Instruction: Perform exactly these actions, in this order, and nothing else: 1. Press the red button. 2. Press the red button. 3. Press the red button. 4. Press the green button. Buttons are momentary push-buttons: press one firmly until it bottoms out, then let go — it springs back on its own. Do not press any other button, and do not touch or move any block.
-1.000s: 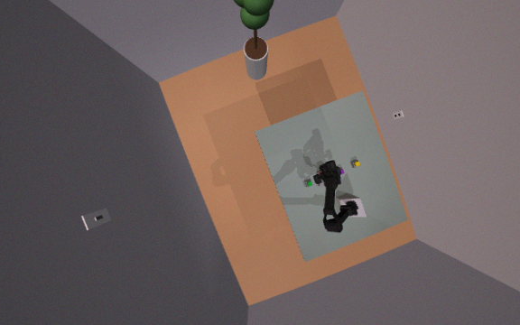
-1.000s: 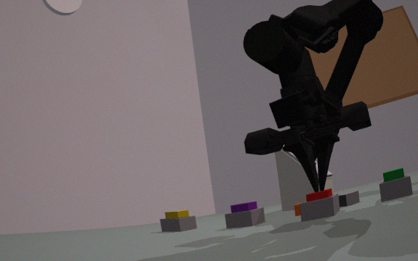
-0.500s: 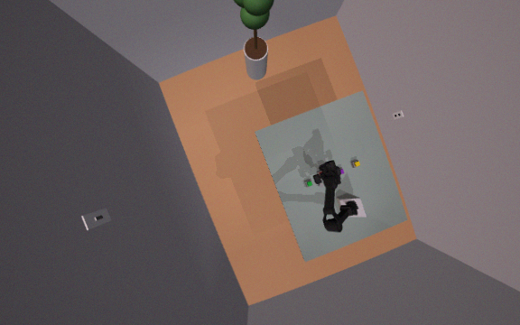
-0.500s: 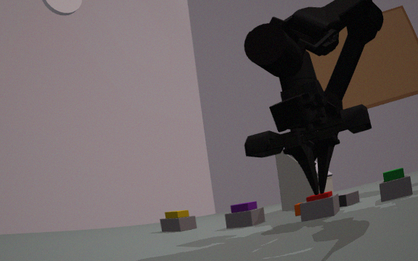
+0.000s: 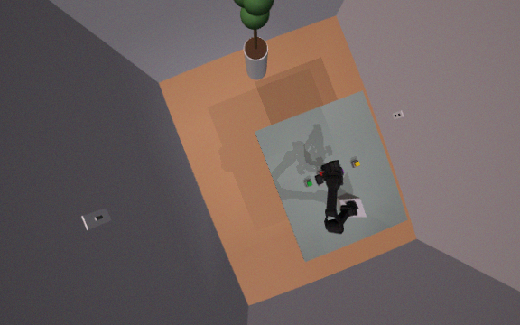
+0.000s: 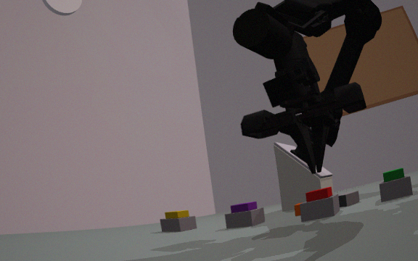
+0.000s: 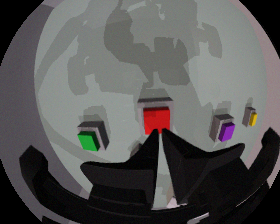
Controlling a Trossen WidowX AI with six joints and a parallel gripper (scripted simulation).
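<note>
The red button lies 30 mm below my gripper tip. The rest, counted from my gripper tip: small grey block (80 mm behind, 30 mm to the left, 50 mm below); then small orange block (90 mm behind, 40 mm to the right, 50 mm below); then green button (30 mm behind, 120 mm to the left, 30 mm below).
</note>
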